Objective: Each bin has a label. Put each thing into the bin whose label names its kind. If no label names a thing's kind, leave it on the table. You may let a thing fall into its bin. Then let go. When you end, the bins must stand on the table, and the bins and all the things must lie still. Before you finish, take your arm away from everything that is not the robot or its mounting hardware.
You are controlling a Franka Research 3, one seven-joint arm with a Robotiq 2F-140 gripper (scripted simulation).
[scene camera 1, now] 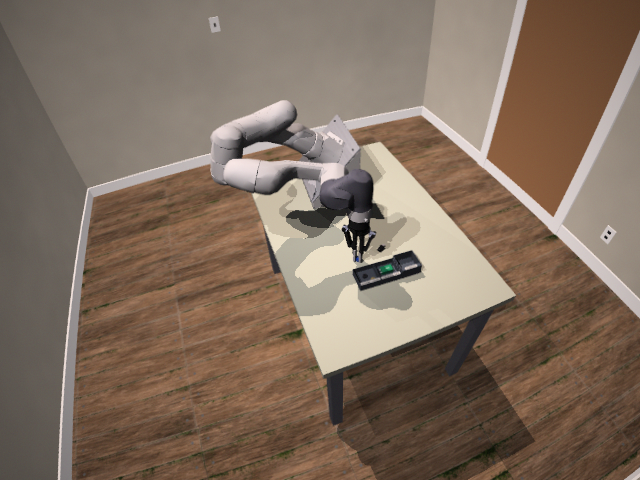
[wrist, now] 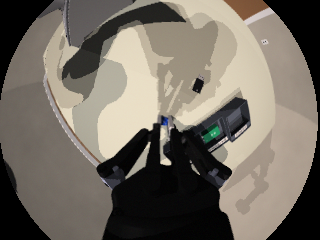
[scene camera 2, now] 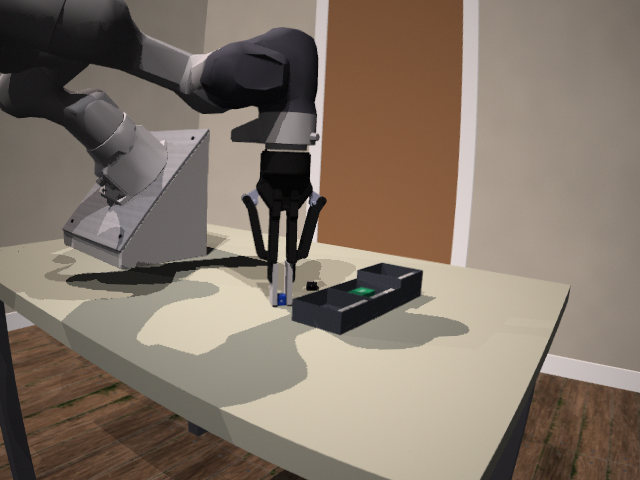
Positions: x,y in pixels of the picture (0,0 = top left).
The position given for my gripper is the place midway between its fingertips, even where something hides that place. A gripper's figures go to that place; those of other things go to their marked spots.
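Joined bins [scene camera 1: 405,264], 149 cm from the lens. My gripper [scene camera 1: 357,259], likewise 149 cm from the lens.
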